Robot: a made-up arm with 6 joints. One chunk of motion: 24 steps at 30 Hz.
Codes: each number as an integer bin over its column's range. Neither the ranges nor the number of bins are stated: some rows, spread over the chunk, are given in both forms.
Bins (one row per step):
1: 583 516 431 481 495 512
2: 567 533 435 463 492 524
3: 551 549 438 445 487 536
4: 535 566 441 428 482 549
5: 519 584 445 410 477 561
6: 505 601 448 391 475 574
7: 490 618 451 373 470 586
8: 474 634 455 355 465 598
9: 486 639 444 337 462 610
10: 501 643 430 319 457 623
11: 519 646 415 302 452 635
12: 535 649 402 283 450 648
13: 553 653 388 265 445 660
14: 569 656 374 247 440 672
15: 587 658 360 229 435 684
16: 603 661 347 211 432 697
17: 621 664 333 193 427 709
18: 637 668 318 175 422 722
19: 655 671 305 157 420 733
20: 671 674 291 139 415 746
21: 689 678 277 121 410 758
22: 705 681 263 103 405 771
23: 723 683 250 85 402 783
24: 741 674 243 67 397 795
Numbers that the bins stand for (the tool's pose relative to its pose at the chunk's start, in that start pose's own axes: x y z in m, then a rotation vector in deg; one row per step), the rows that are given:
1: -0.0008 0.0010 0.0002 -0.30 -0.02 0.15
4: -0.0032 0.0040 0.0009 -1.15 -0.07 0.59
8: -0.0063 0.0081 0.0019 -2.31 -0.14 1.18
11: -0.0040 0.0088 -0.0009 -3.16 -0.19 1.63
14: -0.0015 0.0094 -0.0038 -4.04 -0.24 2.07
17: 0.0011 0.0099 -0.0067 -4.91 -0.29 2.52
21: 0.0045 0.0107 -0.0106 -6.06 -0.36 3.11
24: 0.0071 0.0105 -0.0130 -6.93 -0.41 3.55
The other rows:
2: -0.0016 0.0020 0.0005 -0.58 -0.03 0.29
3: -0.0024 0.0030 0.0007 -0.87 -0.05 0.44
5: -0.0040 0.0051 0.0012 -1.43 -0.09 0.74
6: -0.0047 0.0061 0.0014 -1.74 -0.10 0.89
7: -0.0055 0.0071 0.0016 -2.03 -0.12 1.04
9: -0.0057 0.0084 0.0011 -2.60 -0.15 1.33
10: -0.0049 0.0086 0.0001 -2.89 -0.17 1.48
12: -0.0032 0.0090 -0.0018 -3.47 -0.20 1.78
13: -0.0023 0.0092 -0.0028 -3.76 -0.22 1.93
15: -0.0006 0.0095 -0.0048 -4.33 -0.26 2.22
16: 0.0002 0.0097 -0.0057 -4.62 -0.27 2.37
18: 0.0019 0.0101 -0.0077 -5.20 -0.31 2.67
19: 0.0028 0.0103 -0.0086 -5.49 -0.32 2.80
20: 0.0036 0.0105 -0.0096 -5.77 -0.34 2.96
22: 0.0053 0.0109 -0.0116 -6.35 -0.38 3.26
23: 0.0062 0.0110 -0.0125 -6.64 -0.39 3.41

